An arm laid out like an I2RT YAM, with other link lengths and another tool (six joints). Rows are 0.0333 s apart.
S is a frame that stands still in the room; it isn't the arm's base.
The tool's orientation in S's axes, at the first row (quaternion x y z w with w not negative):
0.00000 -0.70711 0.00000 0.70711
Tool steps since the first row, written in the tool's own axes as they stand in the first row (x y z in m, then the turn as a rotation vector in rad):
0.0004 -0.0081 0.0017 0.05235 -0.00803 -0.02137
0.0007 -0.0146 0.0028 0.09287 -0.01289 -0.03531
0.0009 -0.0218 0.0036 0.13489 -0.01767 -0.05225
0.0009 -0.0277 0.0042 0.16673 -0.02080 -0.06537
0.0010 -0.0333 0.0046 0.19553 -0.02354 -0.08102
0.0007 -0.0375 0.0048 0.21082 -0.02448 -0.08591
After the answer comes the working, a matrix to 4 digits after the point.
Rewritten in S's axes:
-0.0017 -0.0081 0.0004 0.02137 -0.00803 0.05235
-0.0028 -0.0146 0.0007 0.03531 -0.01289 0.09287
-0.0036 -0.0218 0.0009 0.05225 -0.01767 0.13489
-0.0042 -0.0277 0.0009 0.06537 -0.02080 0.16673
-0.0046 -0.0333 0.0010 0.08102 -0.02354 0.19553
-0.0048 -0.0375 0.0007 0.08591 -0.02448 0.21082

The tool's axes in the first row as the columns of a matrix, in S's axes (rounded; the answer above uses it unrounded):
0.0000 0.0000 -1.0000
0.0000 1.0000 0.0000
1.0000 0.0000 0.0000

